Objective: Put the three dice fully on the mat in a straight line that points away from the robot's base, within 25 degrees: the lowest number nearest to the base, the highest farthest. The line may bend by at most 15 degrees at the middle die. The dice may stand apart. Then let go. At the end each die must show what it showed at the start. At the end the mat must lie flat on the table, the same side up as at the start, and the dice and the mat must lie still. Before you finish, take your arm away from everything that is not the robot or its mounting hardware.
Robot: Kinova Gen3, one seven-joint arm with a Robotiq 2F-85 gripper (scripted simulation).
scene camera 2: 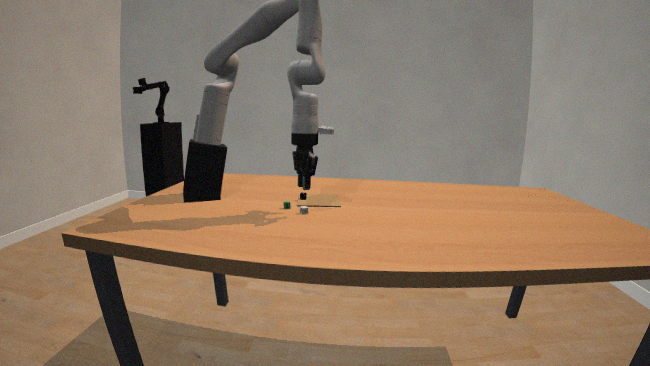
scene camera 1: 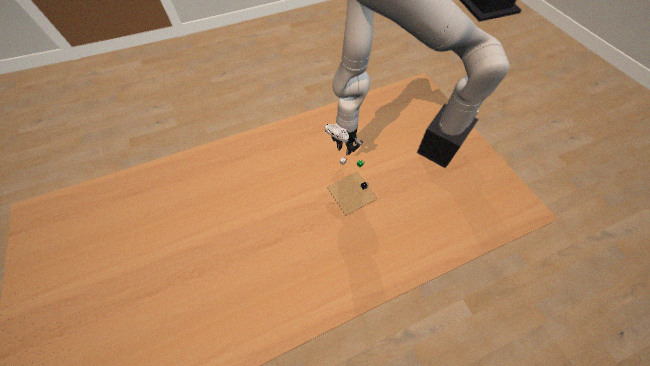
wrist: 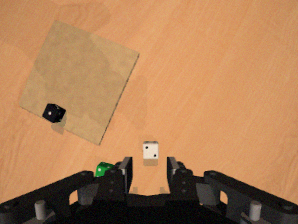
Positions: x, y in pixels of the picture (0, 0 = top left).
Labels:
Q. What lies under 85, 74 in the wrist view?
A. A tan mat.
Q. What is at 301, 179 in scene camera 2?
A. My gripper.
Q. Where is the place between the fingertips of my gripper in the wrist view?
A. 149, 166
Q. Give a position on a tan mat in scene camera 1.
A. At 347, 192

